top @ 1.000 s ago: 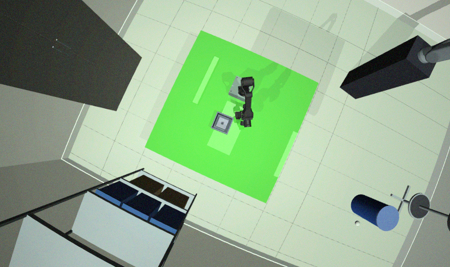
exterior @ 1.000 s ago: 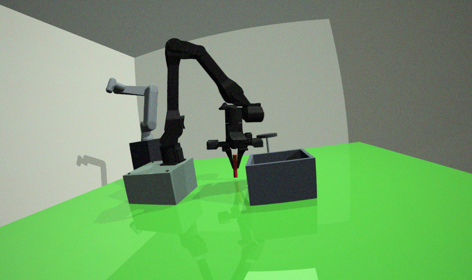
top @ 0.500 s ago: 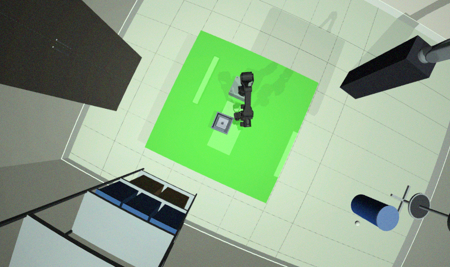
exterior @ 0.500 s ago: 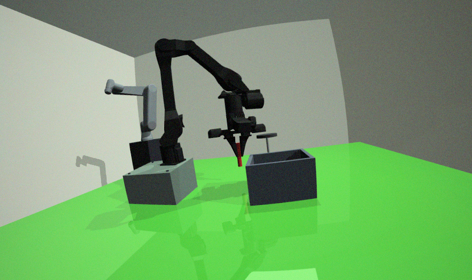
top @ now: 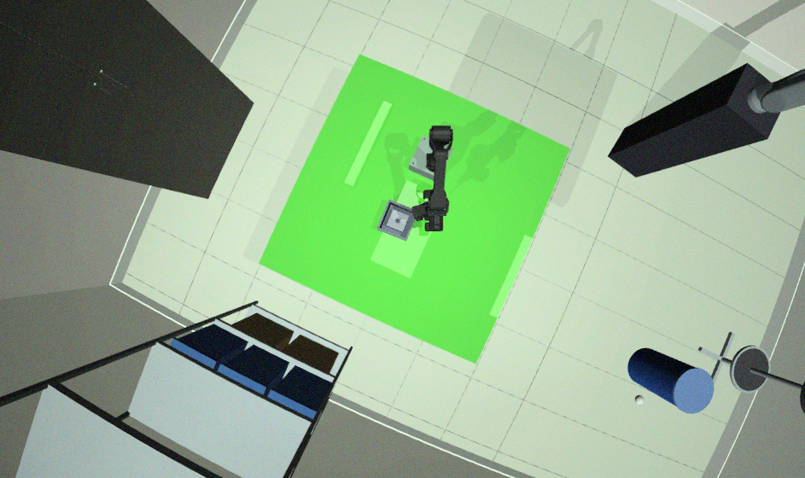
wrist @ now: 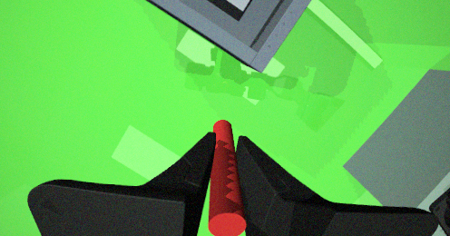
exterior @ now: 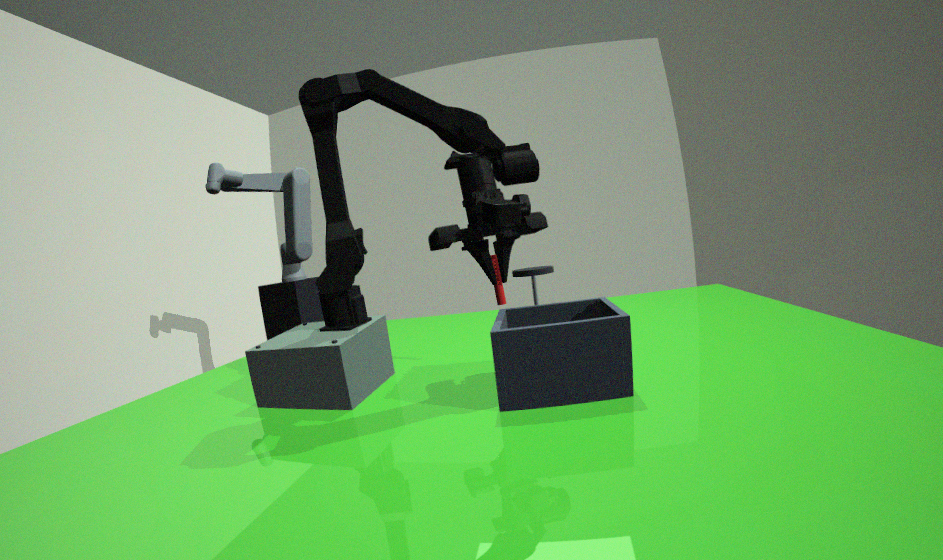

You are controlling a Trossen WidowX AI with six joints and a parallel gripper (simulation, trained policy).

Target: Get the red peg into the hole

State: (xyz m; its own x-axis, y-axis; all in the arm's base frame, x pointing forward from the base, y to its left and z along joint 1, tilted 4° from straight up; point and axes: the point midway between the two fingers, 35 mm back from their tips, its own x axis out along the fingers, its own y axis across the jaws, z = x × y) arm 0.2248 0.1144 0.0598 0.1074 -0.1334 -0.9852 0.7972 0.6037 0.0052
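The plate is 10 cm to the right of my gripper tip, 10 cm ahead of it and 9 cm below it. Also, from my gripper tip: dark grey box 11 cm below, 10 cm to the right, 10 cm ahead; then red peg 1 cm to the left, 1 cm behind, 1 cm above.
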